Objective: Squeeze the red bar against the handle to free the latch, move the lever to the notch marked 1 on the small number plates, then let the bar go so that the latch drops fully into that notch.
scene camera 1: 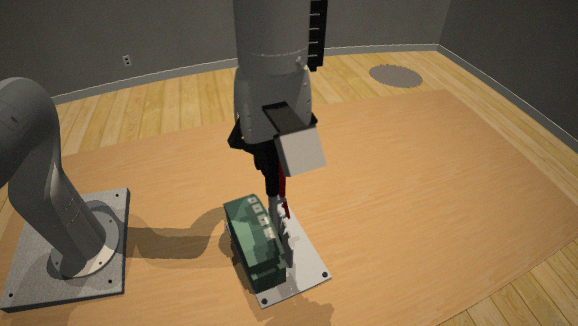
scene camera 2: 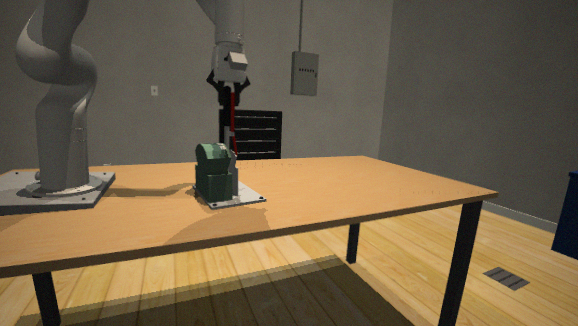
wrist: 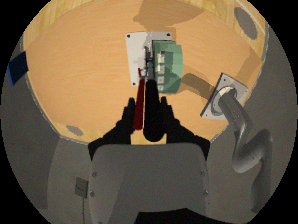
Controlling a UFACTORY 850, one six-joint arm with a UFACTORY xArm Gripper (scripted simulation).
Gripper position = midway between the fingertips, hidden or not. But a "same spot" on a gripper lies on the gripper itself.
My gripper shows in scene camera 1 [275, 166], in scene camera 2 and in the wrist view. One and the same spot on my gripper: [scene camera 2: 219, 86] is [wrist: 180, 129].
